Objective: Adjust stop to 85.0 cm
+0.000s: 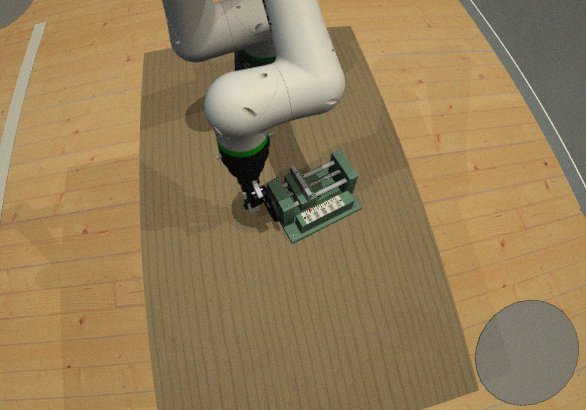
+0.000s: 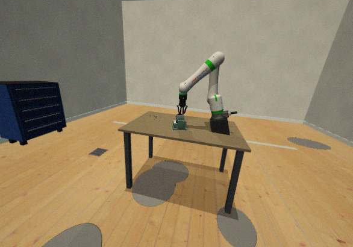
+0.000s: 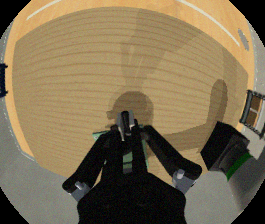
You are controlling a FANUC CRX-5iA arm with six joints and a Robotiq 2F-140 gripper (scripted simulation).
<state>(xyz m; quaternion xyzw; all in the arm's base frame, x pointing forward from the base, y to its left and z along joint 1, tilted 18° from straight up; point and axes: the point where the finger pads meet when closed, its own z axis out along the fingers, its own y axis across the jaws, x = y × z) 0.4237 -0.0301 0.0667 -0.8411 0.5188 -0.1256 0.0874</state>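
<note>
My hand is 20 mm past the stop block, 120 mm to the right of it and 20 mm below it.
</note>
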